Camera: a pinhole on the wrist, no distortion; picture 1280 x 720 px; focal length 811.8 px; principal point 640.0 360.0 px. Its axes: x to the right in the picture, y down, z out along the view. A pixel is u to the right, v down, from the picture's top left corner.
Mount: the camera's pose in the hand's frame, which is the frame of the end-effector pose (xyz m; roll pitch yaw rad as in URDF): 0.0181 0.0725 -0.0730 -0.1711 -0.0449 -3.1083
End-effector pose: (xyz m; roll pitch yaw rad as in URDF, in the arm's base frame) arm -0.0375 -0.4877 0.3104 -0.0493 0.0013 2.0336
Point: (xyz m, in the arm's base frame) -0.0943 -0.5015 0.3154
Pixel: 731.5 377.0
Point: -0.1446 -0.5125 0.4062
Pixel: 637.3 74.9
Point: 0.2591 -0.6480 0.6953
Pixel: 1194.2 697.9
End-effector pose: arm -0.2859 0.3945 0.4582 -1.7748 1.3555 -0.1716
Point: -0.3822 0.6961 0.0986
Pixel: 38.4 58.3
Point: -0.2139 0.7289 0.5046
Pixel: 801.7 537.6
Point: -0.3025 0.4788 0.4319
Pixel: 678.7 487.8
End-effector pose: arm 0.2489 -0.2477 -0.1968 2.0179 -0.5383 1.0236
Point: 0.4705 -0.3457 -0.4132
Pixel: 896.5 529.8
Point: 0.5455 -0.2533 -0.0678
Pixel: 163.6 35.3
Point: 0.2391 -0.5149 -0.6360
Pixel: outside the picture
